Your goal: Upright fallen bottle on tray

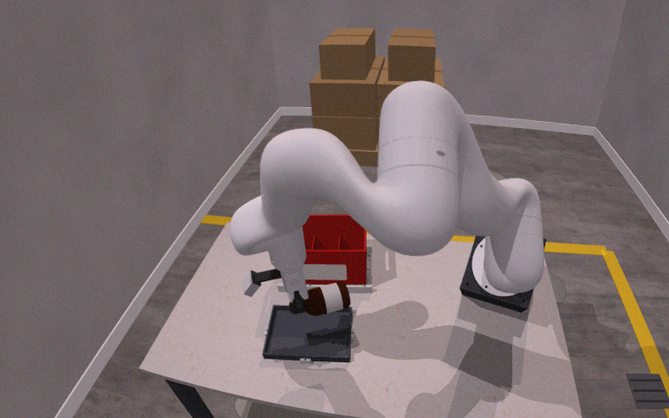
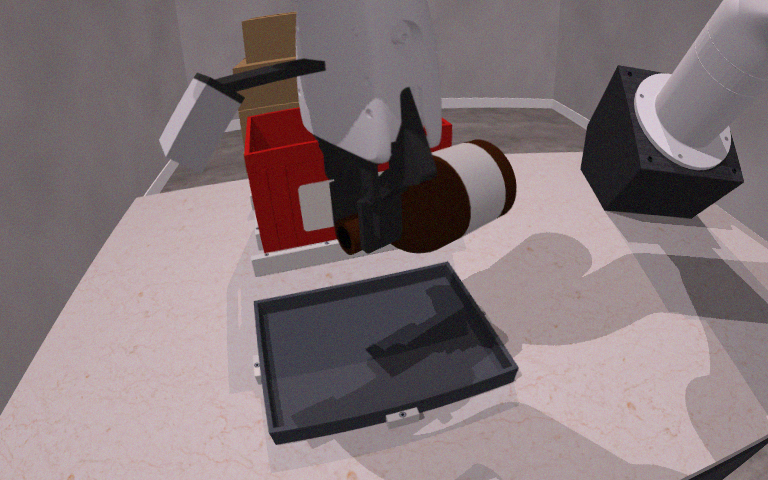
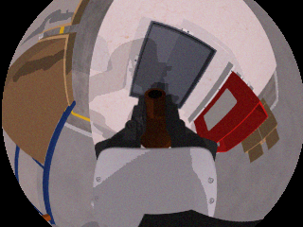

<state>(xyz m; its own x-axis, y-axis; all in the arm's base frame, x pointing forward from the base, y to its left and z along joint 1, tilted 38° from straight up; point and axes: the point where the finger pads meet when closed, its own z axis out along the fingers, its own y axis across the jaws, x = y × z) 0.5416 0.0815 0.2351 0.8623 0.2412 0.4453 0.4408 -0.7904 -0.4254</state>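
The brown bottle lies 50 mm behind my hand, 30 mm to the right of it and 20 mm below it. Round my hand: tray: 50 mm to the right, 190 mm below; then red crate: 330 mm to the right, 120 mm below.
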